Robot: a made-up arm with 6 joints.
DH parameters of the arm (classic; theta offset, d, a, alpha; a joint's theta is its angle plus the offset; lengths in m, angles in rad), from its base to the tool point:
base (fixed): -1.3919 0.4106 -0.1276 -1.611
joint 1: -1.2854 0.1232 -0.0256 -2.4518
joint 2: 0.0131 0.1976 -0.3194 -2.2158
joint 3: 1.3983 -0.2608 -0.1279 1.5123
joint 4: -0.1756 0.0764 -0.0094 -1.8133
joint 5: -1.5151 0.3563 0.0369 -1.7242
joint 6: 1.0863 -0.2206 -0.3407 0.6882
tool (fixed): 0.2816 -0.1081 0 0
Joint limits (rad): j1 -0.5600..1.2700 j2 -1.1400..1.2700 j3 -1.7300..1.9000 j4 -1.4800..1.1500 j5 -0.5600..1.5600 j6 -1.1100..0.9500
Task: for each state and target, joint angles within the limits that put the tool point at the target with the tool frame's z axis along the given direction. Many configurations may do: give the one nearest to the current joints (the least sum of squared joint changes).
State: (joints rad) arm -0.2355 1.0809 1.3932 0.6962 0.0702 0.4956
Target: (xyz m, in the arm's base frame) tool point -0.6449 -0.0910 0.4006 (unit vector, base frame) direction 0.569 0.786 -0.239
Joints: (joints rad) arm -0.4907 0.9219 1.3671 1.0806 -0.2485 0.2488
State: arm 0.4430 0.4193 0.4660 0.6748 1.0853 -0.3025
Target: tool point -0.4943 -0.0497 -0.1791 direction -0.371 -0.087 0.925
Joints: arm 1.2700 -0.4635 1.0980 1.1481 0.4691 -0.9112
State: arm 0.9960 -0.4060 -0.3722 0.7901 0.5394 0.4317
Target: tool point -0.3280 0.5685 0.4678 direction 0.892 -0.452 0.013
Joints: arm 0.3805 -0.1074 0.2755 -0.0912 0.0974 0.9500
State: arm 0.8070 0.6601 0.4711 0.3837 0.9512 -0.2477
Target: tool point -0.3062 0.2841 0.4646 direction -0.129 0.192 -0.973
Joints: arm 0.2789 0.7467 1.2220 0.3814 1.3619 -0.3979
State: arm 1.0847 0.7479 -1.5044 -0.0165 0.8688 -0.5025
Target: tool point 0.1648 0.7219 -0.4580 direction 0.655 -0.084 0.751
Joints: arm 1.0522 1.0720 -1.1243 0.5277 1.2183 -0.3588
